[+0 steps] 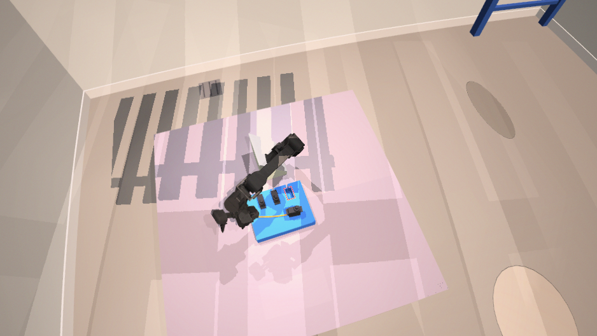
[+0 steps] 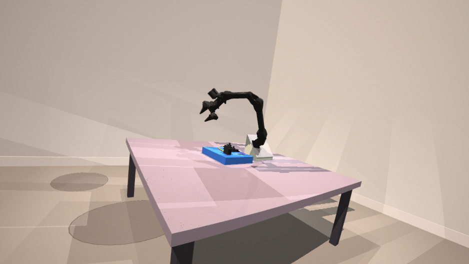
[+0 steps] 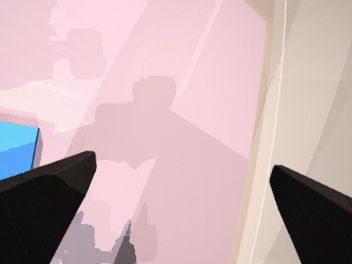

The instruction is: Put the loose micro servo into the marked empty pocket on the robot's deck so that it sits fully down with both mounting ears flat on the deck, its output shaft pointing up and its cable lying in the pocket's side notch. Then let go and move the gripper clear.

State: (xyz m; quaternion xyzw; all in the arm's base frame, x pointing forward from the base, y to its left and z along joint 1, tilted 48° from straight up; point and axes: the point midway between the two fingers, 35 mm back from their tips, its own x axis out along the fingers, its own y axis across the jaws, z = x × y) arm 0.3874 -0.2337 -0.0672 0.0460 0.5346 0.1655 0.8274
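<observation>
Now: the blue deck 24 cm below my gripper tip, 22 cm to the left of it and 9 cm behind it.
</observation>
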